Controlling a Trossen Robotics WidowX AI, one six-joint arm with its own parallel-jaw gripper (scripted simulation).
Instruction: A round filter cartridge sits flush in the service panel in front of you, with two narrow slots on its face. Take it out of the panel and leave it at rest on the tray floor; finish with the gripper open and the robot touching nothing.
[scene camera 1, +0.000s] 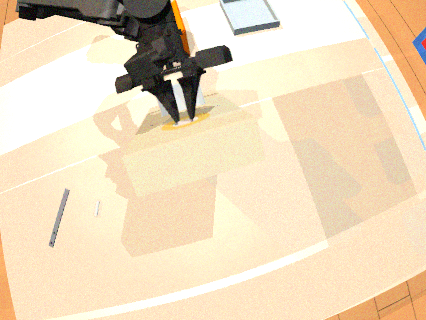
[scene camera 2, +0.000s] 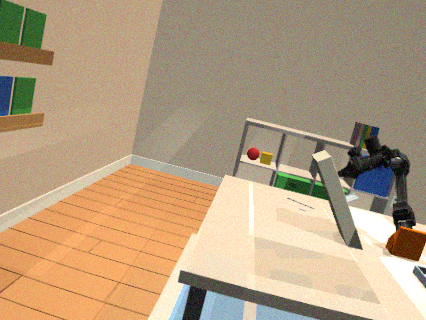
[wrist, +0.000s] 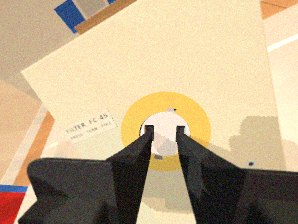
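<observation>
Scene camera 1 shows my gripper (scene camera 1: 185, 120) and a service panel (scene camera 1: 225, 137). The wrist view contains a round filter cartridge (wrist: 165, 126), along with my gripper (wrist: 164, 136) and the service panel (wrist: 213, 70). In scene camera 2 the panel (scene camera 2: 335, 194) is visible; scene camera 2 does not show the cartridge, hidden by the panel.
</observation>
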